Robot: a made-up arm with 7 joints. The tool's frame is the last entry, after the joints. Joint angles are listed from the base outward.
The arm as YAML. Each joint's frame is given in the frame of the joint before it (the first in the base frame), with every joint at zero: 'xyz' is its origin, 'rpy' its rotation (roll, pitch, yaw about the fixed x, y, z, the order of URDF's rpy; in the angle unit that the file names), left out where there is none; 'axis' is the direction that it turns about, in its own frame. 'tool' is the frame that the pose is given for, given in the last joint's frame.
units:
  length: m
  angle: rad
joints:
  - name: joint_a
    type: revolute
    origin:
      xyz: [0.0, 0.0, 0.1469]
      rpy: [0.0, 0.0, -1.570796]
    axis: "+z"
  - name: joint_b
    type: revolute
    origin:
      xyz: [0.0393, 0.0, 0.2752]
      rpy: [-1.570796, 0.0, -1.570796]
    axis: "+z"
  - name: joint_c
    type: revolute
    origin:
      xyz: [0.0, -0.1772, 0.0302]
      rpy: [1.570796, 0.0, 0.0]
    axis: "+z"
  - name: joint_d
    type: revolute
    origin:
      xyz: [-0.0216, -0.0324, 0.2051]
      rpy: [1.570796, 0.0, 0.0]
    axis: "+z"
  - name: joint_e
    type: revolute
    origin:
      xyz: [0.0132, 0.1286, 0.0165]
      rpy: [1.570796, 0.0, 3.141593]
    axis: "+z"
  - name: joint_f
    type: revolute
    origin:
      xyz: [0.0, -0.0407, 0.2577]
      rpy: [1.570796, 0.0, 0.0]
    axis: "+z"
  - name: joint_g
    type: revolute
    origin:
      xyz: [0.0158, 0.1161, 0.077]
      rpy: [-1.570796, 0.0, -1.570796]
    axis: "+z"
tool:
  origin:
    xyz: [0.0, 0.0, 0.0]
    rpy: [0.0, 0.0, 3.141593]
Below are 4 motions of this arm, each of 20 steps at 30 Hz.
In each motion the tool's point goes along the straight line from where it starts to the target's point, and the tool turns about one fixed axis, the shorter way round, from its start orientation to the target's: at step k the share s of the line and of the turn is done. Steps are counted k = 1, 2, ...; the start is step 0. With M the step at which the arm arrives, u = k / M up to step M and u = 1 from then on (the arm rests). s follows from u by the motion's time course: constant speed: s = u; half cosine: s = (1 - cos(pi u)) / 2; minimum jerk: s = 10 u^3 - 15 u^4 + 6 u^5.
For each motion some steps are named. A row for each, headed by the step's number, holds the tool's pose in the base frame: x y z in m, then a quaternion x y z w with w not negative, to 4 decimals.
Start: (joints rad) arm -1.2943 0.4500 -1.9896 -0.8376 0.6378 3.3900 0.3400
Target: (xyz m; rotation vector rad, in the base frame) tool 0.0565 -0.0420 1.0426 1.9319 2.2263 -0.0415
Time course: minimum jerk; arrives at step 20
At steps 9, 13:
9: 0.0215 0.1359 1.0071 0.2941 0.9308 0.0536 0.2103
13: 0.0426 0.0285 1.0285 0.5209 0.8411 0.0132 0.1450

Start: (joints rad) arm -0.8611 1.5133 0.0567 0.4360 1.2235 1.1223 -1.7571
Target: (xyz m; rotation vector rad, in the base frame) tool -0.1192 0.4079 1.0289 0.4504 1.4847 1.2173
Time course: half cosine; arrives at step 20
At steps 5, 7, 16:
5: -0.5216 0.4670 0.7823 -0.3187 0.3380 0.6128 0.6393
7: -0.4620 0.4583 0.8189 -0.2461 0.3919 0.6123 0.6410
16: -0.1642 0.4145 1.0013 0.1335 0.6053 0.5362 0.5729

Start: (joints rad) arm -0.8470 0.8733 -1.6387 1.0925 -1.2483 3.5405 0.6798
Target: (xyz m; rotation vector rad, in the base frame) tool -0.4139 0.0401 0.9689 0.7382 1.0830 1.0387
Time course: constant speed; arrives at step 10
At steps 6, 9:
6: -0.4612 0.0964 0.8973 0.2883 0.4033 0.4620 0.7354
9: -0.4257 0.0542 0.9510 0.3181 0.4617 0.4617 0.6873

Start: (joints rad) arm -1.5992 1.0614 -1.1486 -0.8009 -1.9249 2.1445 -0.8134
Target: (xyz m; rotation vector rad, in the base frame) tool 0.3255 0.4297 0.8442 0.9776 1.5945 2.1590
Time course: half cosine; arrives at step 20
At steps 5, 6, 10, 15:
5: 0.2839 0.4454 0.7576 -0.3858 -0.2849 -0.8762 0.0472
6: 0.2868 0.4443 0.7636 -0.3840 -0.3052 -0.8708 0.0339
10: 0.3011 0.4389 0.7935 0.3720 0.4022 0.8360 0.0318
15: 0.3184 0.4324 0.8293 0.3501 0.5107 0.7775 0.1102

